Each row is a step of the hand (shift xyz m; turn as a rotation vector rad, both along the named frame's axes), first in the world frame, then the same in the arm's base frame.
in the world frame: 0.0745 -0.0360 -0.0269 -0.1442 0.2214 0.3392
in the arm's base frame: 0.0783 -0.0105 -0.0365 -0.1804 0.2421 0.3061
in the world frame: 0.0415 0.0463 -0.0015 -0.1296 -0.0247 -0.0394
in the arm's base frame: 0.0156 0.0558 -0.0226 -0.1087 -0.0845 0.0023
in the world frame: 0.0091 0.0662 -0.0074 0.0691 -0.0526 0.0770
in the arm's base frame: -0.0227 0.0584 -0.0242 0.0952 0.0059 0.0662
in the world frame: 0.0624 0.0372 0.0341 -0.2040 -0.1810 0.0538
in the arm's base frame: 0.0430 0.0673 0.0074 -0.0914 -0.2193 0.1443
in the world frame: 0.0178 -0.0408 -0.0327 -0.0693 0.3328 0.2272
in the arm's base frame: 0.0296 -0.0386 -0.0261 -0.1797 0.3323 0.1564
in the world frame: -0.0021 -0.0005 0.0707 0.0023 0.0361 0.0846
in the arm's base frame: 0.0080 0.0211 0.0670 -0.0026 0.0588 0.0707
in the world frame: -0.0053 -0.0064 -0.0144 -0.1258 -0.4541 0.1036
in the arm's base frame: -0.0038 -0.0122 -0.0107 0.1072 -0.4090 0.2323
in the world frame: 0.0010 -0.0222 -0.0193 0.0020 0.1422 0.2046
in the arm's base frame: 0.0082 -0.0249 -0.0134 -0.0342 0.1883 0.1596
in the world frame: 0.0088 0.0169 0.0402 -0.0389 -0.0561 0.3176
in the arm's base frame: 0.0057 0.0307 0.0316 0.0343 0.0366 0.3210
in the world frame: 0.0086 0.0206 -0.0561 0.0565 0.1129 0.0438
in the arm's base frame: -0.0093 0.0035 -0.0596 0.0051 0.1335 0.0010
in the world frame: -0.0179 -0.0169 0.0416 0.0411 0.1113 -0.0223
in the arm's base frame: -0.0025 -0.0085 0.0475 -0.0168 0.1052 -0.0567
